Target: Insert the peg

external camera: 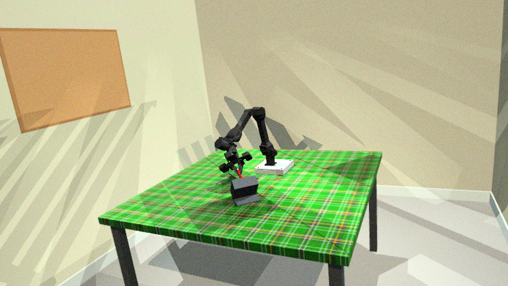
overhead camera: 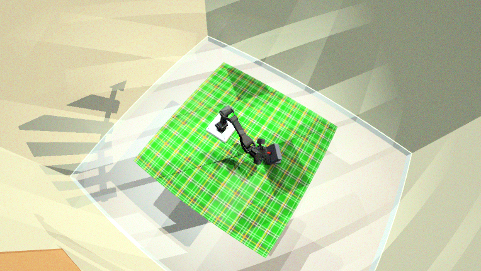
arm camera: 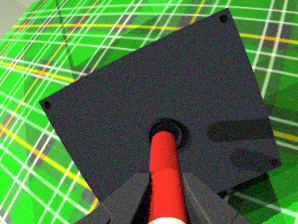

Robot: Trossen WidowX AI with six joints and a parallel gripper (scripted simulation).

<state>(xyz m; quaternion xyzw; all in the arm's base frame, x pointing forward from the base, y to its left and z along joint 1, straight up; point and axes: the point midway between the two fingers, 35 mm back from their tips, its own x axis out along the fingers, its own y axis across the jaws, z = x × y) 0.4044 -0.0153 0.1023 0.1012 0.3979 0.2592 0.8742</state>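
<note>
The grey sloped panel lies 40 mm ahead of my gripper tip, 40 mm to the left of it and 50 mm below it. Round my gripper tip: red peg: 10 mm behind, 10 mm to the right, 10 mm above.
</note>
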